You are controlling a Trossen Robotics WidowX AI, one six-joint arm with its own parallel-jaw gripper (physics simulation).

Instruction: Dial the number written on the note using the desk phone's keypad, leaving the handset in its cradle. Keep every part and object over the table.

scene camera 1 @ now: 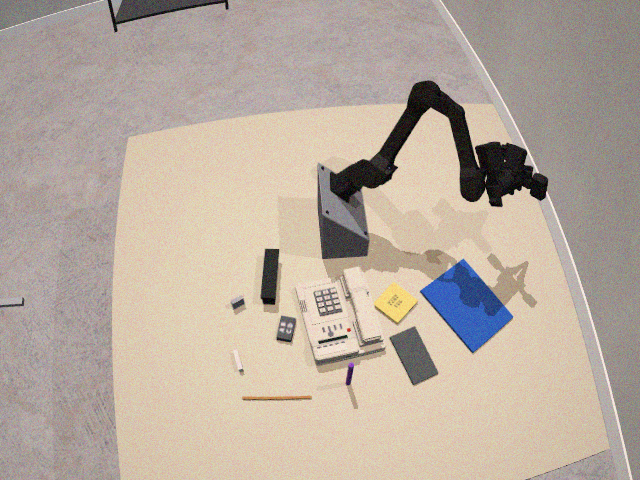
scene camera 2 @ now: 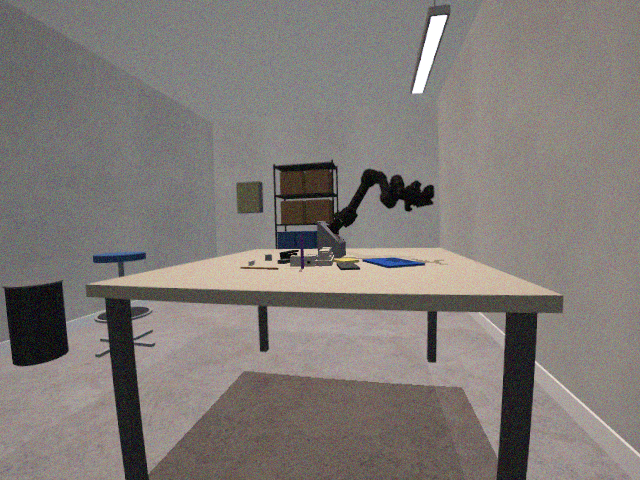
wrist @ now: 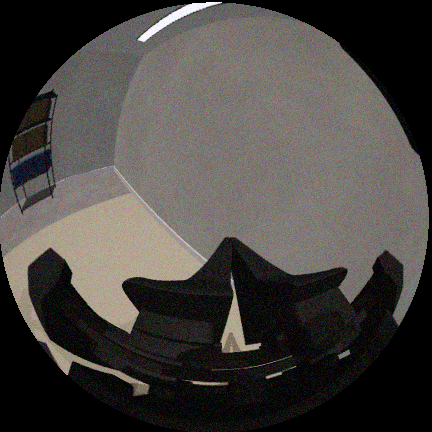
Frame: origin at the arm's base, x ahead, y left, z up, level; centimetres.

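Seen in the pictures: gripper, fingertip midpoint: (scene camera 1: 532, 168) (scene camera 2: 432, 203) (wrist: 228, 241); arm's base, link origin: (scene camera 1: 339, 187) (scene camera 2: 331, 229).
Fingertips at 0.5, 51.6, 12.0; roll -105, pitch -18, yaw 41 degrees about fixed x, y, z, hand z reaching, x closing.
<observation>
Offsets run from my fingertips to a thing's top centre, as dx, dy, dz.
The cream desk phone {+29.0, -51.4, -21.8} (scene camera 1: 330, 347) (scene camera 2: 310, 260) lies on the table, with its dark keypad {+25.8, -54.2, -23.0} (scene camera 1: 328, 301) facing up. Its handset {+27.3, -46.4, -20.0} (scene camera 1: 364, 310) rests in the cradle along the phone's right side in the first scene view. The yellow note {+24.8, -37.6, -24.9} (scene camera 1: 395, 303) (scene camera 2: 346, 259) lies just right of the phone there; it bears two short lines of dark writing, too blurred to read surely. My gripper (scene camera 1: 522, 178) (scene camera 2: 421, 194) (wrist: 228, 241) is shut and empty, its fingertips together. It is raised high near the table's right side, well away from the phone, pointing toward the wall.
A blue folder {+26.2, -17.6, -25.1} (scene camera 1: 467, 307) (scene camera 2: 393, 262) and a dark grey pad {+39.7, -33.3, -25.2} (scene camera 1: 413, 355) lie right of the phone. A purple pen {+46.4, -49.6, -12.9} (scene camera 1: 349, 374) stands upright near its front. A black block {+18.1, -68.4, -22.0} (scene camera 1: 269, 276), small dark remote {+32.0, -64.3, -24.4} (scene camera 1: 286, 329), grey piece {+25.3, -76.5, -22.9} (scene camera 1: 237, 302), white stick {+41.3, -75.8, -24.0} (scene camera 1: 237, 360) and orange pencil {+50.7, -66.4, -25.3} (scene camera 1: 276, 397) lie leftward.
</observation>
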